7 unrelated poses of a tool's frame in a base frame.
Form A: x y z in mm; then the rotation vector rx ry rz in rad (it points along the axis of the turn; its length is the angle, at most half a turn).
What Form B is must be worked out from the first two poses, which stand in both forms.
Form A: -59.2, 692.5, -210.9, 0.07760, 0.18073, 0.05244
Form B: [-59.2, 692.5, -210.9], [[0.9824, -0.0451, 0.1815], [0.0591, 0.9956, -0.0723], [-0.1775, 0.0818, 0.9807]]
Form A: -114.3, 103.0, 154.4, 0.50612, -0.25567, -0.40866
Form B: [-114.3, 103.0, 154.4], [[0.8885, 0.3141, -0.3346], [-0.4383, 0.7969, -0.4158], [0.1361, 0.5161, 0.8457]]
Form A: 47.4, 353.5, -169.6, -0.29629, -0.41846, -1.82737
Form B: [47.4, 353.5, -169.6], [[-0.2891, 0.9572, -0.0102], [-0.8663, -0.2571, 0.4283], [0.4074, 0.1327, 0.9036]]
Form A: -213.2, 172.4, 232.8, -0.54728, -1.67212, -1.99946
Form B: [-213.2, 172.4, 232.8], [[-0.8081, 0.5891, 0.0023], [-0.1020, -0.1437, 0.9844], [0.5802, 0.7952, 0.1762]]
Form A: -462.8, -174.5, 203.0, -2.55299, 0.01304, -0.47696
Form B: [-462.8, -174.5, 203.0], [[0.9374, 0.0860, 0.3375], [-0.1043, -0.8554, 0.5074], [0.3323, -0.5108, -0.7929]]
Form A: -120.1, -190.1, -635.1, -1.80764, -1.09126, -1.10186
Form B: [-120.1, -190.1, -635.1], [[0.2687, 0.9185, 0.2900], [0.2812, -0.3628, 0.8884], [0.9213, -0.1572, -0.3557]]
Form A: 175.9, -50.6, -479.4, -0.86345, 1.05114, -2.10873
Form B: [175.9, -50.6, -479.4], [[-0.5928, 0.2361, 0.7699], [-0.7570, -0.4897, -0.4326], [0.2749, -0.8393, 0.4691]]
